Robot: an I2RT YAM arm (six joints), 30 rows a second.
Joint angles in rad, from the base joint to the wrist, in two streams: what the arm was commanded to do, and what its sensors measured. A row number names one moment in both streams.
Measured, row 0:
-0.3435 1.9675 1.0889 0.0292 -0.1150 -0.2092
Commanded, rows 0 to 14:
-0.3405 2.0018 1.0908 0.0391 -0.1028 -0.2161
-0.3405 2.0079 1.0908 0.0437 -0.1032 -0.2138
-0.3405 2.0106 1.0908 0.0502 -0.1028 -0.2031
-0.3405 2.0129 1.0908 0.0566 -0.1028 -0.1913
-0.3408 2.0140 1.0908 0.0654 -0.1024 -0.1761
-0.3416 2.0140 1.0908 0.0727 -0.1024 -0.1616
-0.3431 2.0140 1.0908 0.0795 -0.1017 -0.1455
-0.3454 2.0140 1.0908 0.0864 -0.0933 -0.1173
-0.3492 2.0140 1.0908 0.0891 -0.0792 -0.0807
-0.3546 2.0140 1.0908 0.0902 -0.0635 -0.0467
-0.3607 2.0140 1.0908 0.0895 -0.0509 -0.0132
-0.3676 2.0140 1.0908 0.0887 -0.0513 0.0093
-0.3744 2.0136 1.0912 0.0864 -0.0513 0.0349
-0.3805 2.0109 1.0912 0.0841 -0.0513 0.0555
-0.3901 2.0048 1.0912 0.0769 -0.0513 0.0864
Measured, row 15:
-0.3653 2.0056 1.0889 0.0875 -0.0772 -0.0372
